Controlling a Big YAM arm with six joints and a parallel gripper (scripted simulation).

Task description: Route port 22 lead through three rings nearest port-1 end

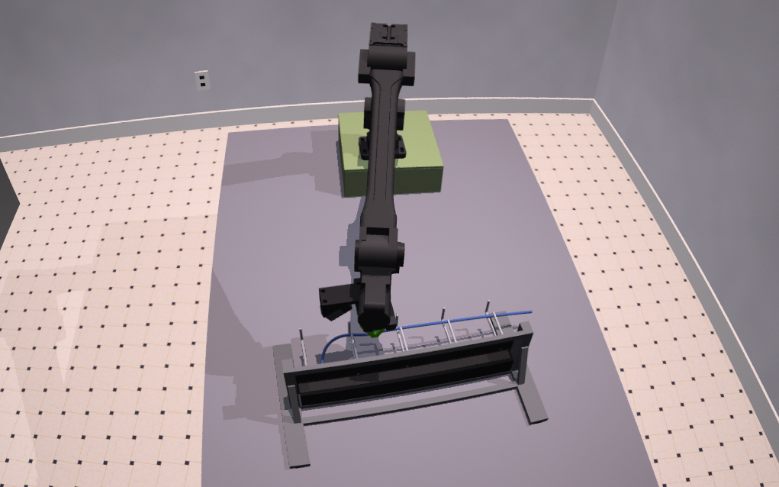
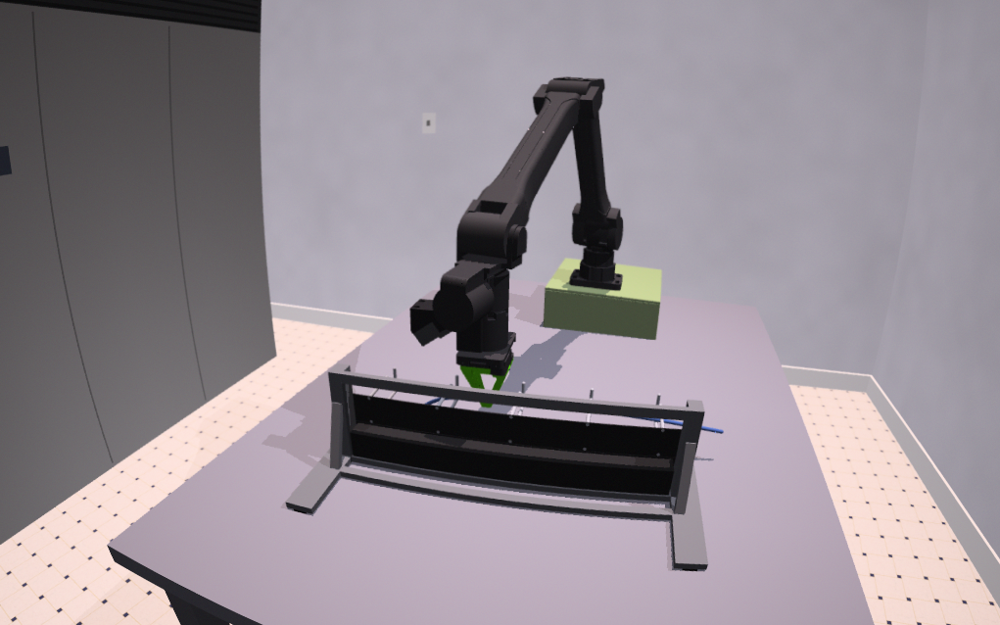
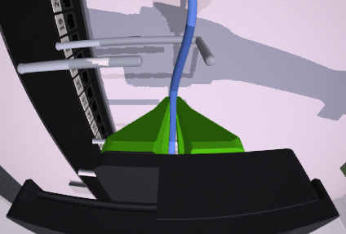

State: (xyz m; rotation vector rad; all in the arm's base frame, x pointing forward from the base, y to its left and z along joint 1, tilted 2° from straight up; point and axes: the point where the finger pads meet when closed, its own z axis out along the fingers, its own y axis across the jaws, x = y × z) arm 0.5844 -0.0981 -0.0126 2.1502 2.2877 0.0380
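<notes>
My gripper is now 100 mm short of the rack and 60 mm to the right of it.
</notes>
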